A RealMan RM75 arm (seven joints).
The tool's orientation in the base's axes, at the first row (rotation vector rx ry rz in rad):
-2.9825 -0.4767 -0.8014
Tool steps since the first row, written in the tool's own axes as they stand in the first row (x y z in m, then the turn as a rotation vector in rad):
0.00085 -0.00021 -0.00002 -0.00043 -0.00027 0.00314
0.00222 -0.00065 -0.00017 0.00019 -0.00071 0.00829
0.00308 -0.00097 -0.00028 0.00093 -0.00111 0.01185
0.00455 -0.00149 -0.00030 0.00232 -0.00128 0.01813
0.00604 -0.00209 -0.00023 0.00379 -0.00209 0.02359
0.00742 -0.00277 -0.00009 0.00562 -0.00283 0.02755
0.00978 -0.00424 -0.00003 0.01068 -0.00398 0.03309
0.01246 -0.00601 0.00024 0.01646 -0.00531 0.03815
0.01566 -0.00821 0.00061 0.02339 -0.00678 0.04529
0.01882 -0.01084 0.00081 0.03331 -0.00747 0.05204
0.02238 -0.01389 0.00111 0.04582 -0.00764 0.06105
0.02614 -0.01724 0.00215 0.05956 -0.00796 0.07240
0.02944 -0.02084 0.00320 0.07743 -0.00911 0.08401
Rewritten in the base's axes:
0.00063 0.00044 0.00042 0.00110 0.00043 -0.00295
0.00155 0.00124 0.00120 0.00398 0.00151 -0.00715
0.00211 0.00178 0.00170 0.00621 0.00244 -0.00990
0.00315 0.00270 0.00241 0.01036 0.00359 -0.01468
0.00423 0.00370 0.00304 0.01399 0.00530 -0.01875
0.00524 0.00476 0.00356 0.01720 0.00691 -0.02133
0.00677 0.00685 0.00457 0.02372 0.00998 -0.02373
0.00858 0.00933 0.00555 0.03054 0.01338 -0.02536
0.01074 0.01238 0.00666 0.03928 0.01744 -0.02824
0.01266 0.01581 0.00788 0.05051 0.02158 -0.02926
0.01483 0.01977 0.00918 0.06513 0.02618 -0.03094
0.01744 0.02414 0.00992 0.08186 0.03150 -0.03406
0.01960 0.02861 0.01041 0.10186 0.03881 -0.03541

